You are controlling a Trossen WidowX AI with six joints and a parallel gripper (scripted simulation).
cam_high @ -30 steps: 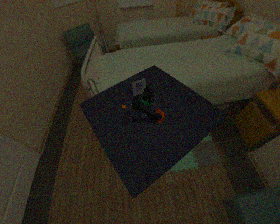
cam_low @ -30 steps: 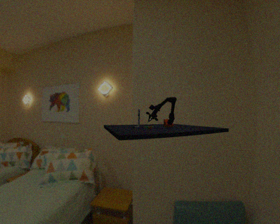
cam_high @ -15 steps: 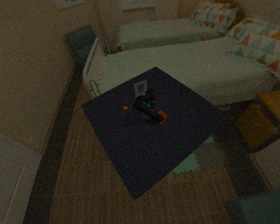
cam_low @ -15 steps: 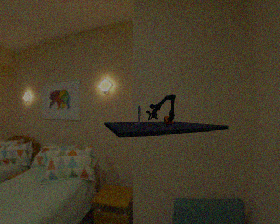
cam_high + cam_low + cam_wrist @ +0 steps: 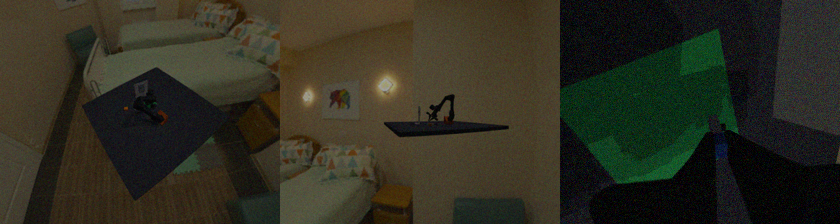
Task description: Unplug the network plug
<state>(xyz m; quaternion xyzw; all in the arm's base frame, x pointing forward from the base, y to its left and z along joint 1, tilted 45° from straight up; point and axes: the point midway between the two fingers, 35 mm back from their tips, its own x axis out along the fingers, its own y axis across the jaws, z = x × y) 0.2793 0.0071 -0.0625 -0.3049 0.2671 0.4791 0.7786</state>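
Right now my gripper tip is 1 cm past the green marked square and 3 cm above it. The rest, counted from my gripper tip: network plug (right at my gripper tip); orange block (6 cm ahead, 30 cm to the left, 2 cm below); upright panel (15 cm ahead, 3 cm to the left, 7 cm above).
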